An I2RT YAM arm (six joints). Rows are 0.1 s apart.
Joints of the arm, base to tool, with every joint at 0 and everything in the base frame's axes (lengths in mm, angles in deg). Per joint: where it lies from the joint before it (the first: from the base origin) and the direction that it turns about. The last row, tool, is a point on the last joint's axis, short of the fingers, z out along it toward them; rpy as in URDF.
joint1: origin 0 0 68 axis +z
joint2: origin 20 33.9 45.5 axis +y
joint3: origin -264 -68.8 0 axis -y
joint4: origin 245 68.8 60 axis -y
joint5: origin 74 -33.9 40.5 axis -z
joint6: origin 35.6 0 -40.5 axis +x
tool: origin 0 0 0 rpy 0 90 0
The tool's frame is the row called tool.
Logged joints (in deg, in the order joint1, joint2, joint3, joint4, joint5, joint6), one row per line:
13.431 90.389 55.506 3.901 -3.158 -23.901
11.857 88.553 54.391 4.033 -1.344 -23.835
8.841 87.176 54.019 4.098 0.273 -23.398
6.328 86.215 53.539 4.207 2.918 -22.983
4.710 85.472 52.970 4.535 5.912 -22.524
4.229 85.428 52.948 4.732 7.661 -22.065
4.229 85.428 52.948 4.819 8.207 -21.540
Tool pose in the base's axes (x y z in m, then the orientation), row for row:
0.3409 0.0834 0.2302 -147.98 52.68 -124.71
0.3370 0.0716 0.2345 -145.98 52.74 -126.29
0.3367 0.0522 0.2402 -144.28 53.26 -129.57
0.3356 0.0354 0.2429 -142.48 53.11 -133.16
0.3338 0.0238 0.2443 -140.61 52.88 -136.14
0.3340 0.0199 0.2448 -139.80 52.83 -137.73
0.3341 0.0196 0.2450 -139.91 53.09 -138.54
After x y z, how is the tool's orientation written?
As angles about the fixed x, y, z axes (roll, pitch, yaw), in degrees.
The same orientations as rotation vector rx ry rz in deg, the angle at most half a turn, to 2 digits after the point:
-40.49 113.98 -2.93
-37.61 114.18 -5.82
-32.95 114.64 -9.17
-28.33 115.47 -13.25
-24.32 116.05 -17.08
-22.25 116.31 -18.90
-21.36 116.36 -19.14

